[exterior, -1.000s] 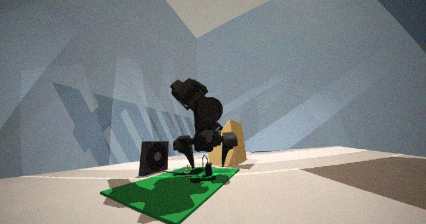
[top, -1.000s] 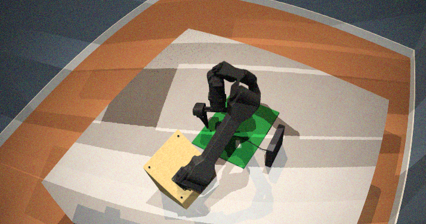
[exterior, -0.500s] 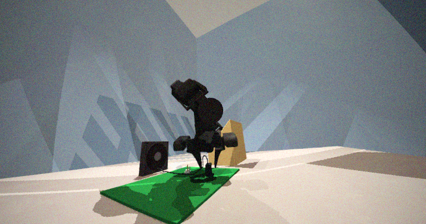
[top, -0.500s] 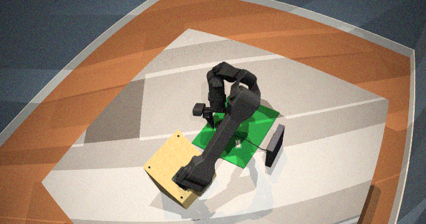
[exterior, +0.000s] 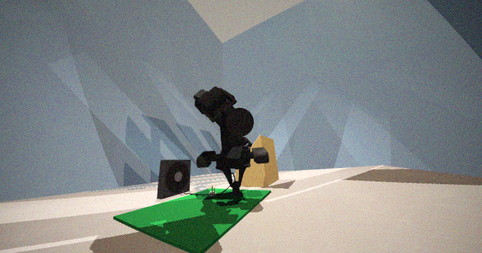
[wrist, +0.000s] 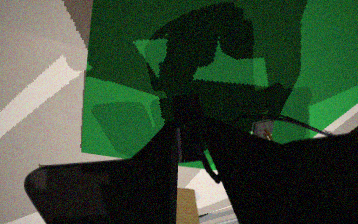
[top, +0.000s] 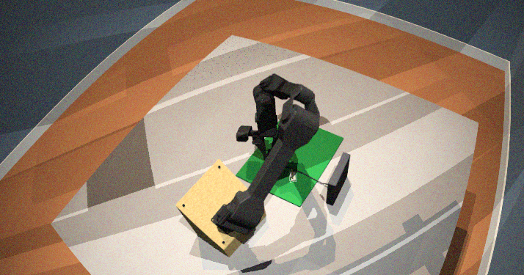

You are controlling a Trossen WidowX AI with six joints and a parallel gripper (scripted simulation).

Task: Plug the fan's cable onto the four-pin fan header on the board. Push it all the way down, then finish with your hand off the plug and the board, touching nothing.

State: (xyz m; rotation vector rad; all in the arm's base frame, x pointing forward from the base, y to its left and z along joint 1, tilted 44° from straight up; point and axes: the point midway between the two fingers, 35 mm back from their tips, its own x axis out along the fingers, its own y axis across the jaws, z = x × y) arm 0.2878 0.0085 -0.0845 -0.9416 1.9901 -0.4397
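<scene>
Right now the green board is 60 mm ahead of my gripper tip, 50 mm to the right of it and 50 mm below it. The rest, counted from my gripper tip: black fan (20 mm ahead, 240 mm to the right, 30 mm above); then four-pin header (10 mm behind, 100 mm to the right, 30 mm below); then fan plug (10 mm behind, 10 mm to the right, 10 mm below).
</scene>
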